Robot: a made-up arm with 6 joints. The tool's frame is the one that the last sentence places.
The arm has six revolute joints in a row. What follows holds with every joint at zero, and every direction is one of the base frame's. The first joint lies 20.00 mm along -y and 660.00 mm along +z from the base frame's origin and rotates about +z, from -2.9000 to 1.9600 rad. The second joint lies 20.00 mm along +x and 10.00 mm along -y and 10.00 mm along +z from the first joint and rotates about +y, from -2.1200 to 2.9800 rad. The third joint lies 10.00 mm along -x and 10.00 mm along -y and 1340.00 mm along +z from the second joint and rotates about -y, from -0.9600 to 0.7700 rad. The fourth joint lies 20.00 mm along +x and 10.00 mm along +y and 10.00 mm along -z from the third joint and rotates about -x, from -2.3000 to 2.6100 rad. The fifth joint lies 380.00 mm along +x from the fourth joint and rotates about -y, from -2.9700 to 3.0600 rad. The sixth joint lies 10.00 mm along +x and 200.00 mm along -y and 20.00 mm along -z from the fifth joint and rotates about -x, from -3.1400 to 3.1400 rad. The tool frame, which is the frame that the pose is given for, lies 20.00 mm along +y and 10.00 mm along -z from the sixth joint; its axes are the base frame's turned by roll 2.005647, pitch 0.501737 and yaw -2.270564 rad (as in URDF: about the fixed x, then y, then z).
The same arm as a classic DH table. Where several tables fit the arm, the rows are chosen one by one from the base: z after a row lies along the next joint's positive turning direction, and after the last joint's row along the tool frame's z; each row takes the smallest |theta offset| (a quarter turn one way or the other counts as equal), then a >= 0, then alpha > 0; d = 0 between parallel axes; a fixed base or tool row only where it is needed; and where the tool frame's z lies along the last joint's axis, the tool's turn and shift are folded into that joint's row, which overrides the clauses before.
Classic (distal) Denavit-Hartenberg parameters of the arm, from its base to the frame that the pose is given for. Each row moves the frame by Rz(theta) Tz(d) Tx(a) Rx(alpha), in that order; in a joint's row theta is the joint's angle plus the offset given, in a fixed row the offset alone. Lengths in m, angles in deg.
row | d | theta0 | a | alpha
base (fixed) | 0 | -90 | 0.02 | 0
joint 1 | 0.67 | 90 | 0.02 | -90
joint 2 | 0 | 89.57 | -1.34 | 180
joint 3 | 0.01 | -0.43 | 0.01 | 90
joint 4 | -0.4 | 0 | 0 | -90
joint 5 | 0.2 | 0 | 0.02 | 90
joint 6 | -0.0252 | 26.55 | 0 | 55.72
tool (fixed) | 0.0271 | 43.11 | 0 | 0
Joint limits (deg, base to tool): -166.16..112.3 -121.47..170.74 -55..44.12 -131.78..149.54 -170.17..175.33 -179.91..179.91

